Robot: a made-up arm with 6 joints.
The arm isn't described. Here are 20 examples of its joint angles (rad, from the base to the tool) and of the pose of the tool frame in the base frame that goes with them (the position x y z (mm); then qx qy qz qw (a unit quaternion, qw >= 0)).
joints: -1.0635 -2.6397 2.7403 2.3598 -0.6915 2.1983
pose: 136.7 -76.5 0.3 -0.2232 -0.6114 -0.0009 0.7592
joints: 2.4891 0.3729 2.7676 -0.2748 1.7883 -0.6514
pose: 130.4 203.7 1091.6 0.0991 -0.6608 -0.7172 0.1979
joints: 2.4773 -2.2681 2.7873 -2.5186 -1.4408 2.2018
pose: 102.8 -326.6 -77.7 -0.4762 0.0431 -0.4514 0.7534
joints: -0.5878 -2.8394 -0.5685 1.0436 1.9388 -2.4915
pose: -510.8 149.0 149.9 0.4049 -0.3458 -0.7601 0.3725
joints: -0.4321 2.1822 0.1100 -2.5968 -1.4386 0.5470
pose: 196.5 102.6 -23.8 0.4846 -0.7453 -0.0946 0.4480
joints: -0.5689 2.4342 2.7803 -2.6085 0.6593 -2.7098
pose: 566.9 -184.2 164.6 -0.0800 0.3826 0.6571 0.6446
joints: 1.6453 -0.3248 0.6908 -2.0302 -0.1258 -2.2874
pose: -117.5 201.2 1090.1 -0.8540 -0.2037 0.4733 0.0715
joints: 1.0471 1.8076 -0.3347 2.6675 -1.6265 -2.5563
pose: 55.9 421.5 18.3 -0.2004 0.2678 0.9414 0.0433
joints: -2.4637 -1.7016 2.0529 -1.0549 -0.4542 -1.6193
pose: 525.3 600.0 422.1 -0.1593 0.1975 0.9414 0.2221
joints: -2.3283 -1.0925 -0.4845 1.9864 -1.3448 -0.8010
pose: 162.4 175.1 1096.1 0.0161 0.4182 -0.6921 0.5881
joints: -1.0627 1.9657 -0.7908 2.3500 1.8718 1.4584
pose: 190.9 -119.9 35.6 -0.4423 -0.3610 0.7998 0.1856
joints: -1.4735 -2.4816 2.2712 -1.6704 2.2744 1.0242
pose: -70.6 460.2 -106.2 0.1673 0.6026 -0.4162 0.6600
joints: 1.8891 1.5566 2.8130 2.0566 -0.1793 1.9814
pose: -169.1 280.7 857.0 -0.7666 0.4697 0.0120 0.4378
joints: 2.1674 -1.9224 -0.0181 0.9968 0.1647 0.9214
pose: 511.3 -498.3 600.1 -0.5882 -0.5835 0.4542 0.3276
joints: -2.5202 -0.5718 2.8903 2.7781 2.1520 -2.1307
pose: 432.9 101.3 677.8 -0.0998 0.8496 -0.1820 0.4849
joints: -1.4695 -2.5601 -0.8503 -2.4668 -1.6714 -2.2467
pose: 138.2 232.9 452.8 0.6851 -0.5321 0.4264 0.2562
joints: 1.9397 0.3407 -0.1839 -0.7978 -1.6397 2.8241
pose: 1.1 369.9 585.0 0.1946 0.0803 0.0814 0.9742
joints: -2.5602 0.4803 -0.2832 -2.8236 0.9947 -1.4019
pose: -252.6 -369.8 613.4 0.6453 -0.0307 0.5581 0.5208
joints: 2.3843 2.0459 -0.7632 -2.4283 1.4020 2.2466
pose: -152.7 -54.9 304.3 -0.5630 0.8110 -0.0276 0.1566
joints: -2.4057 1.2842 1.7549 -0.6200 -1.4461 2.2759
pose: -711.2 -375.0 595.4 0.2826 0.4832 0.5759 0.5958
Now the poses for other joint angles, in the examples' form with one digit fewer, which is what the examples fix.
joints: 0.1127 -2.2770 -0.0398 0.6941 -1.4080 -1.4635
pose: -622 -315 393 -0.188 -0.874 0.365 0.260
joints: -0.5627 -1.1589 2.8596 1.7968 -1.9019 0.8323
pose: -357 165 294 -0.452 -0.631 0.040 0.630
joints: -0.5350 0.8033 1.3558 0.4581 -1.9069 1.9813
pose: 310 -500 989 -0.329 -0.648 -0.686 0.035
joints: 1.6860 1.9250 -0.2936 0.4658 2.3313 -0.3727
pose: 181 360 44 -0.345 0.287 -0.784 0.428
